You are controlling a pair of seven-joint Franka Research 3 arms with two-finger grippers.
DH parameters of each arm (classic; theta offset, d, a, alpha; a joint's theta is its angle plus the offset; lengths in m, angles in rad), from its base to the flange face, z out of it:
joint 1: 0 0.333 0 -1.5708
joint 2: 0 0 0 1.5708
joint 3: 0 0.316 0.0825 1.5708
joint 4: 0 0 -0.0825 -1.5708
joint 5: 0 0.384 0 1.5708
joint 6: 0 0 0.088 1.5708
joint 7: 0 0.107 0 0
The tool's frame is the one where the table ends.
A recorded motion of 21 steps. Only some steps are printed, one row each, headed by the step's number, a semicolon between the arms.
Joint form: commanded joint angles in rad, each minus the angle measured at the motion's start. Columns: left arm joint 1, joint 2, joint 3, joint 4, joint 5, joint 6, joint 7; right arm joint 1, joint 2, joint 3, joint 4, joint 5, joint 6, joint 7.
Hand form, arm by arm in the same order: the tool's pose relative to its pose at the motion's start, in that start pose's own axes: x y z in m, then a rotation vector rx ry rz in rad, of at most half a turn. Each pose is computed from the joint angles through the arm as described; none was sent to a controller.
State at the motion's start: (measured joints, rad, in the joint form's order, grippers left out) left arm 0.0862 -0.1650 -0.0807 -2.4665 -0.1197 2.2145 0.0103; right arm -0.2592 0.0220 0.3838 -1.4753 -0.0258 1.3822 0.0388
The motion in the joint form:
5: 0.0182 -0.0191 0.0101 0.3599 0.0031 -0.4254 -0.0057; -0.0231 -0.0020 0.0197 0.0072 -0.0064 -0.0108 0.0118
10: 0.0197 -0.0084 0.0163 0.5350 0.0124 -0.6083 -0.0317; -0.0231 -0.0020 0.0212 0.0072 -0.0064 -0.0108 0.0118
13: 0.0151 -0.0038 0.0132 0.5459 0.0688 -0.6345 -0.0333; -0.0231 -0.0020 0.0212 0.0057 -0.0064 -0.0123 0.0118
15: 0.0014 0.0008 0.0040 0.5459 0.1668 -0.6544 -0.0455; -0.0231 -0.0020 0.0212 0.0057 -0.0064 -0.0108 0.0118
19: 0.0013 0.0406 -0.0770 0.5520 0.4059 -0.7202 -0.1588; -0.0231 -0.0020 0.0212 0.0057 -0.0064 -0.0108 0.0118
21: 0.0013 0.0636 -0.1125 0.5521 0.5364 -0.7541 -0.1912; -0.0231 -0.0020 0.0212 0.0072 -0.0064 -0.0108 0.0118
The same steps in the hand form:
5: 0.0245 0.0071 -0.1399 -0.0197 -0.0463 0.0079; -0.0022 0.0027 -0.0033 -0.0063 -0.0014 0.0167
10: 0.0240 0.0101 -0.2029 -0.0151 -0.0652 -0.0056; -0.0022 0.0019 -0.0033 -0.0064 -0.0013 0.0152
13: 0.0229 0.0082 -0.2036 0.0429 -0.0844 0.0042; -0.0023 0.0019 -0.0025 -0.0066 -0.0043 0.0152
15: 0.0217 0.0087 -0.1999 0.1465 -0.1057 0.0181; -0.0021 0.0019 -0.0026 -0.0065 -0.0028 0.0152
19: 0.0248 0.0215 -0.1829 0.4213 -0.1607 -0.0136; -0.0021 0.0019 -0.0026 -0.0065 -0.0028 0.0152
21: 0.0276 0.0237 -0.1753 0.5684 -0.1802 -0.0108; -0.0022 0.0019 -0.0033 -0.0064 -0.0013 0.0152

